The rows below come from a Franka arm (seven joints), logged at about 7 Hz.
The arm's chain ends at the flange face. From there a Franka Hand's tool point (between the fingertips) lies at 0.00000 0.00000 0.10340 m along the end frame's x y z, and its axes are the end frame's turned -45 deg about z.
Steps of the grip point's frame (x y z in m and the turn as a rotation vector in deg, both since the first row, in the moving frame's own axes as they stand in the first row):
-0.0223, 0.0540, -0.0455, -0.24, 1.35, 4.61
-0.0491, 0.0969, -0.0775, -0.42, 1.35, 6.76
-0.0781, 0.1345, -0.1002, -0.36, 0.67, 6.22
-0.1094, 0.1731, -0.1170, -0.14, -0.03, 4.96
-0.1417, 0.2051, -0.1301, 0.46, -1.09, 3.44
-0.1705, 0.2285, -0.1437, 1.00, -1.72, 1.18
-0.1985, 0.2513, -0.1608, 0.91, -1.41, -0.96
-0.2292, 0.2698, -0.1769, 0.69, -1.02, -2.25
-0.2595, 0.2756, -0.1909, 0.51, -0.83, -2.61
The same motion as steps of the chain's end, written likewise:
0.0203, 0.0553, -0.0455, 0.78, 1.12, 4.61
0.0315, 0.1043, -0.0775, 0.66, 1.25, 6.76
0.0385, 0.1507, -0.1002, 0.22, 0.73, 6.22
0.0449, 0.1995, -0.1170, -0.12, 0.08, 4.96
0.0468, 0.2445, -0.1301, -0.45, -1.10, 3.44
0.0445, 0.2813, -0.1436, -0.51, -1.92, 1.18
0.0403, 0.3174, -0.1608, -0.35, -1.64, -0.96
0.0309, 0.3524, -0.1769, -0.23, -1.21, -2.25
0.0131, 0.3779, -0.1909, -0.23, -0.95, -2.61

